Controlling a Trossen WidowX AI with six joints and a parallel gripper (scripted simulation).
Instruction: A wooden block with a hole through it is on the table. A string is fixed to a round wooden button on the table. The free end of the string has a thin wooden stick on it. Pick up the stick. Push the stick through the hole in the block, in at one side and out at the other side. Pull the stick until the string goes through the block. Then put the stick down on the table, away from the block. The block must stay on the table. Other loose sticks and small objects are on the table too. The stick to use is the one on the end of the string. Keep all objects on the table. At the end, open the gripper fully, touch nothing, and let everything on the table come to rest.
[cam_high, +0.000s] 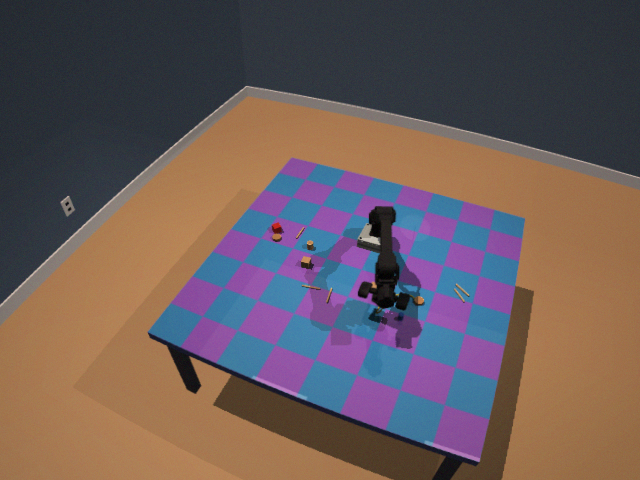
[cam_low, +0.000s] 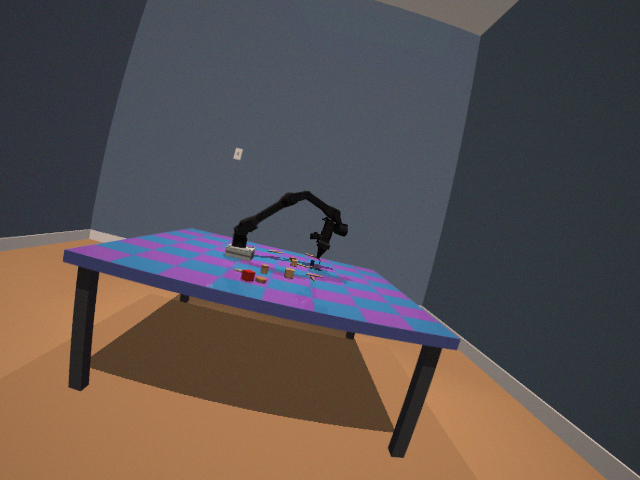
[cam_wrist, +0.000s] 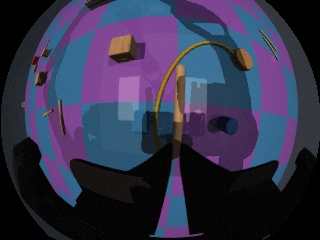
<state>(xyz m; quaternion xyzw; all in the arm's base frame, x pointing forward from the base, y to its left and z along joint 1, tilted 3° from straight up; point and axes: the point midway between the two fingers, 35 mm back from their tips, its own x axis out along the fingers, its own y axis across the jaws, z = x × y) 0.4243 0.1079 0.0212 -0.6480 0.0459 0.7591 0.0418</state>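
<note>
Now: the blue object 10 mm behind my gripper tip, 70 mm to the left of it and 40 mm below it. From my gripper tip the other things lie so: wooden cylinder: 280 mm behind, 380 mm to the right, 40 mm below; then thin wooden stick: 20 mm behind; then round wooden button: 110 mm behind, 130 mm to the left, 50 mm below.
</note>
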